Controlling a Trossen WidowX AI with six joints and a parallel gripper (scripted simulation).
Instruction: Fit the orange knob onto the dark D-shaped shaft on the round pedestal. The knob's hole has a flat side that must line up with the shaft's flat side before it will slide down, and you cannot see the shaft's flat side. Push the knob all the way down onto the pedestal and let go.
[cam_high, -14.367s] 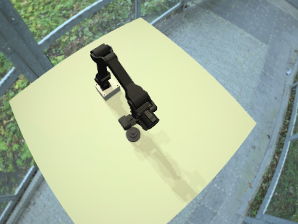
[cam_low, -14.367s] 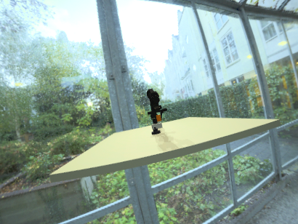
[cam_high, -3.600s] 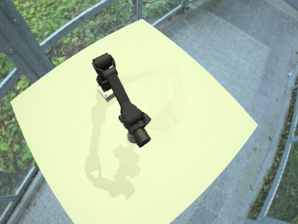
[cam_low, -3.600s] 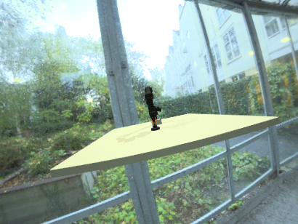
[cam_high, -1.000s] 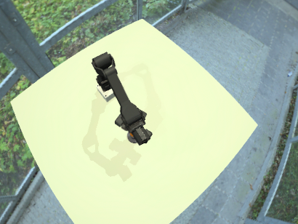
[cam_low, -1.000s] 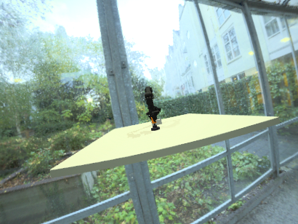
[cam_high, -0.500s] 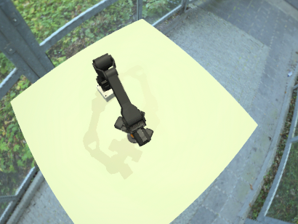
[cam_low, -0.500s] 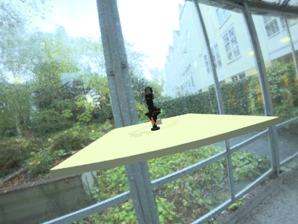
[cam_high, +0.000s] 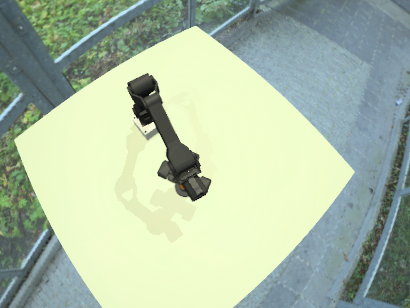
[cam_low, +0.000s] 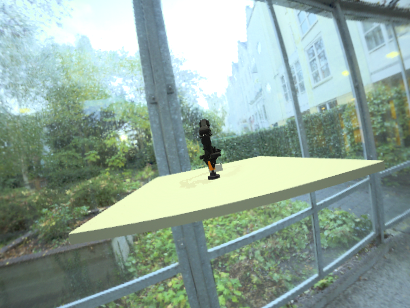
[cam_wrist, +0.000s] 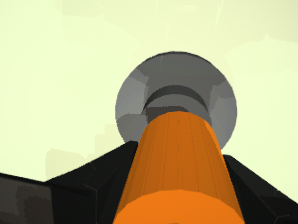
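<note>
Now: gripper tip 20 mm below the orange knob. The rest, counted from my gripper tip: pedestal: 40 mm below.
</note>
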